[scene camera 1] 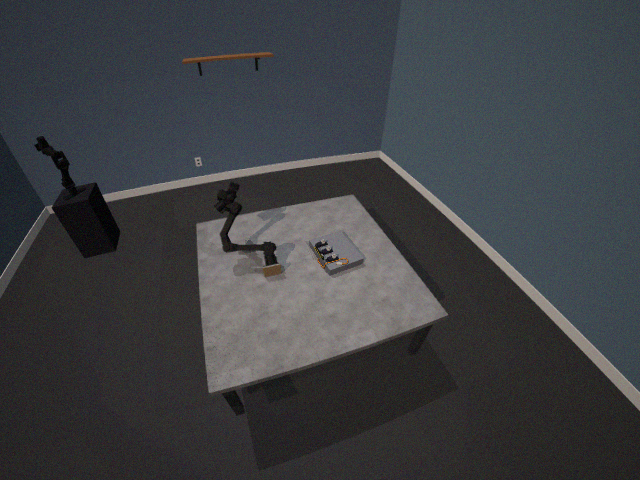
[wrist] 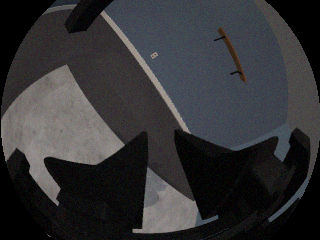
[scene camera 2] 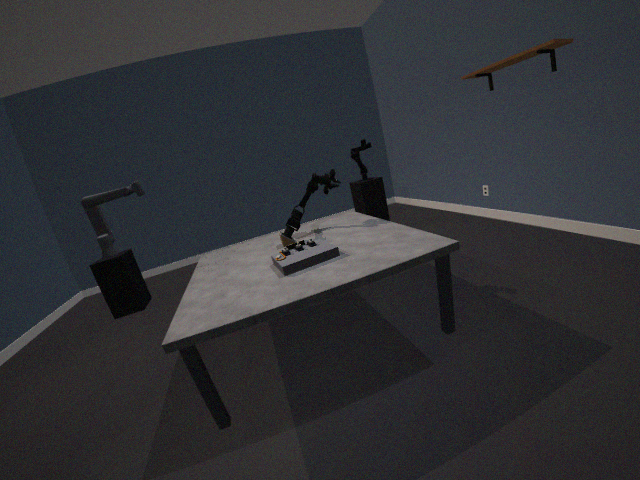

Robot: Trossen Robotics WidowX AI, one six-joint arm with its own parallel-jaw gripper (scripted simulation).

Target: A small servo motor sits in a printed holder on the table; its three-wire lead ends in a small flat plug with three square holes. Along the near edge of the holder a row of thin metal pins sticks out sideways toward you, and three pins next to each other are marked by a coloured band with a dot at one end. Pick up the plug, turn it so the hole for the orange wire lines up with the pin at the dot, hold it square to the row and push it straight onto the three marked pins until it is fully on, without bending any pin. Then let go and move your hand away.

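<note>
The wrist view gives me my gripper (wrist: 160,135). In scene camera 2, meanwhile, what I see is a grey printed holder (scene camera 2: 299,260).
</note>
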